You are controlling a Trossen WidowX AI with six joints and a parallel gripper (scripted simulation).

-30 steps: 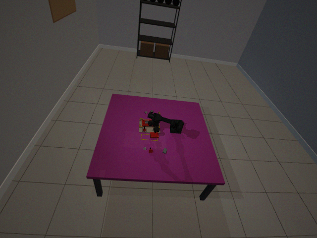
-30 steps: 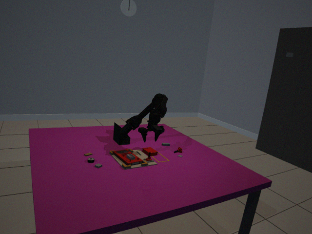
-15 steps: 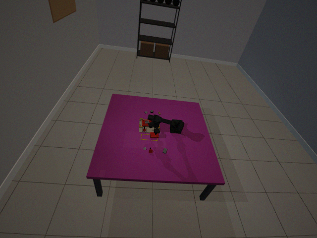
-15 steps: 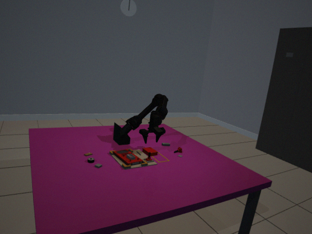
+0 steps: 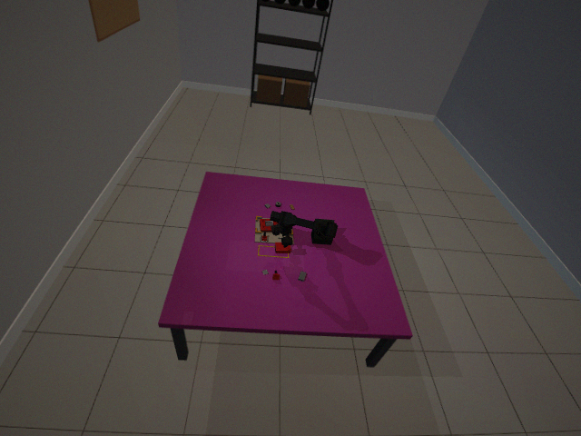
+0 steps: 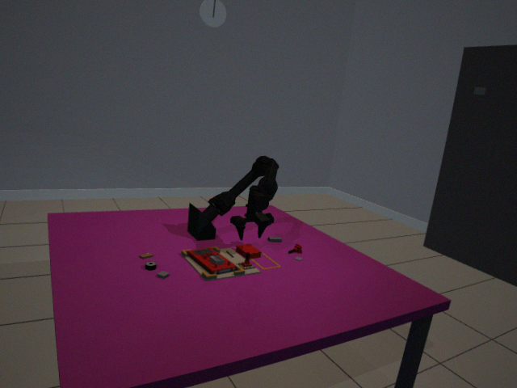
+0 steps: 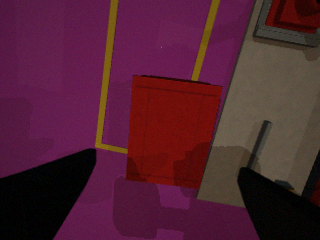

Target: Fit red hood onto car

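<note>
My gripper tip is 50 mm above the red hood. From my gripper tip the other things lie so: black wheel (430 mm to the right, 60 mm below); then beige jig (50 mm ahead, 180 mm to the right, 60 mm below); then grey engine block (80 mm ahead, 190 mm to the right, 40 mm below).
</note>
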